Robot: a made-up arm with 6 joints. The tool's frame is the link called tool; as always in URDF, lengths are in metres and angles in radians. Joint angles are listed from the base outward.
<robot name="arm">
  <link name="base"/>
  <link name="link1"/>
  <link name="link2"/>
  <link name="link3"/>
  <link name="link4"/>
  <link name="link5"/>
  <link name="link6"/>
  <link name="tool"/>
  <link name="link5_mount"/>
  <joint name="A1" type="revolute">
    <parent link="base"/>
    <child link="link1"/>
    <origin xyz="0 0 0.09"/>
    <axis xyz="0 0 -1"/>
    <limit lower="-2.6" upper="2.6"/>
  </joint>
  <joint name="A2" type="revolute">
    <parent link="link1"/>
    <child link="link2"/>
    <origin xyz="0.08 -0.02 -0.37"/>
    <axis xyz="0 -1 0"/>
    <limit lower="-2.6" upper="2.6"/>
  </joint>
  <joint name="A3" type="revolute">
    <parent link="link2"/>
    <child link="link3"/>
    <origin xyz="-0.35 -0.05 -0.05"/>
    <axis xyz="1 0 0"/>
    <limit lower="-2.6" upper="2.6"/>
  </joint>
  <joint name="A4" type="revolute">
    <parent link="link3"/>
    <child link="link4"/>
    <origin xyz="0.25 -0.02 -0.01"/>
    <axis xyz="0 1 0"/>
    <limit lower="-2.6" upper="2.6"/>
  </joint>
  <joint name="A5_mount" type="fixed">
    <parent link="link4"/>
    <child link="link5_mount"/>
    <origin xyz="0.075 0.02 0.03"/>
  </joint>
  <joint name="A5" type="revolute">
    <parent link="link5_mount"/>
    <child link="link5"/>
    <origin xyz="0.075 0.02 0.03"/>
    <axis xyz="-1 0 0"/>
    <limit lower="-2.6" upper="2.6"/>
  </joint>
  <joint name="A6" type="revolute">
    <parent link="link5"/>
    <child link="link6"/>
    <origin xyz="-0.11 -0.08 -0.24"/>
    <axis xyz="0 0 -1"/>
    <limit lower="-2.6" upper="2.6"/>
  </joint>
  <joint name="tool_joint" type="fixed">
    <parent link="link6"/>
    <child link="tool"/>
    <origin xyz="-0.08 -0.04 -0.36"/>
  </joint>
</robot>
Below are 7 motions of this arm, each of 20 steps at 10 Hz.
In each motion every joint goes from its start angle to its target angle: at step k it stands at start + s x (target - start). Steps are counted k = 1, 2, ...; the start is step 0. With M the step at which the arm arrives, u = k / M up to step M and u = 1 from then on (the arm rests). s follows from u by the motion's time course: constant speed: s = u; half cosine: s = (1 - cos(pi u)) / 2; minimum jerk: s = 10 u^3 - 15 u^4 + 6 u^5.
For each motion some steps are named. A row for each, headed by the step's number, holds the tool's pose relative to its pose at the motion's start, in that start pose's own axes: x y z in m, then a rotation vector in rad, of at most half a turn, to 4 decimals.
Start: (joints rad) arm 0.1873 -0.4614 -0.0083 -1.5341 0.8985 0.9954
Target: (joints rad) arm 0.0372 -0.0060 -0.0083 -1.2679 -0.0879 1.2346
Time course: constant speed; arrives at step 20
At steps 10, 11, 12, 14, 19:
10: -0.2653 0.2221 0.0599 0.3597 0.4387 -0.1487
11: -0.2887 0.2427 0.0763 0.3937 0.4846 -0.1605
12: -0.3112 0.2626 0.0943 0.4273 0.5309 -0.1717
14: -0.3535 0.3002 0.1353 0.4932 0.6246 -0.1922
19: -0.4415 0.3763 0.2622 0.6506 0.8651 -0.2301

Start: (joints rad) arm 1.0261 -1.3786 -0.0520 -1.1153 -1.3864 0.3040
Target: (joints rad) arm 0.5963 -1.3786 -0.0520 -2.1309 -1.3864 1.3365
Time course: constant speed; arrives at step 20
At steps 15, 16, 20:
15: -0.0862 -0.0099 0.0166 -0.0848 0.1615 0.0333
16: -0.0944 -0.0096 0.0185 -0.0880 0.1752 0.0349
20: -0.1306 -0.0079 0.0284 -0.0995 0.2342 0.0398

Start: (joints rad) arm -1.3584 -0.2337 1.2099 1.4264 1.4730 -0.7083
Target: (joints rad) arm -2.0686 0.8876 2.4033 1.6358 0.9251 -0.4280
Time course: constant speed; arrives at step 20
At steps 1, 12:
1: 0.0177 -0.0415 0.0056 -0.0594 -0.0253 0.0177
12: 0.3320 -0.3357 0.2004 -0.6035 -0.2989 0.5668

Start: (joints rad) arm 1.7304 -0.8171 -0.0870 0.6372 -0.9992 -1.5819
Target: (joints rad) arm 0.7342 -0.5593 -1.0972 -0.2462 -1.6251 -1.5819
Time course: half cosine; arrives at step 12
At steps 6, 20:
6: -0.1706 -0.3018 0.2104 -0.3054 0.6095 0.5668
20: -0.1768 -0.4522 0.4193 -0.0661 1.2705 1.2440

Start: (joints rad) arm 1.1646 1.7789 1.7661 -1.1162 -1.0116 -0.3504
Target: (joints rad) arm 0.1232 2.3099 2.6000 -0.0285 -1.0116 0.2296
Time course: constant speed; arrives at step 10
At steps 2, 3, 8, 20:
2: 0.0874 0.1332 0.0156 0.2527 -0.1904 -0.4099
3: 0.1397 0.2011 0.0472 0.4159 -0.2610 -0.5929
8: 0.3103 0.4333 0.4738 1.5115 -0.2692 -1.1252
20: 0.2512 0.4355 0.7081 1.9920 -0.0700 -1.0733

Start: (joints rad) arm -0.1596 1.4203 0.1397 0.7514 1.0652 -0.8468
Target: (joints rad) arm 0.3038 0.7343 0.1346 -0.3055 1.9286 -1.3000
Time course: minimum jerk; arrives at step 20
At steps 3, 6, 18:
3: -0.0196 -0.0068 0.0049 -0.0151 0.0254 -0.0025
6: -0.1220 -0.0356 0.0405 -0.0858 0.1630 -0.0139
18: -0.5837 0.0135 0.5913 -0.2222 1.1946 -0.0538

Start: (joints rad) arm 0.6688 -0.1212 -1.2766 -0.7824 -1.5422 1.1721
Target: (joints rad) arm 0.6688 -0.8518 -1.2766 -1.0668 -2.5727 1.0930
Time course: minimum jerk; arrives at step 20
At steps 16, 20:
16: -0.6225 0.1299 0.6713 0.2447 1.5155 -0.0754
20: -0.6202 0.1433 0.7346 0.2684 1.6071 -0.0960

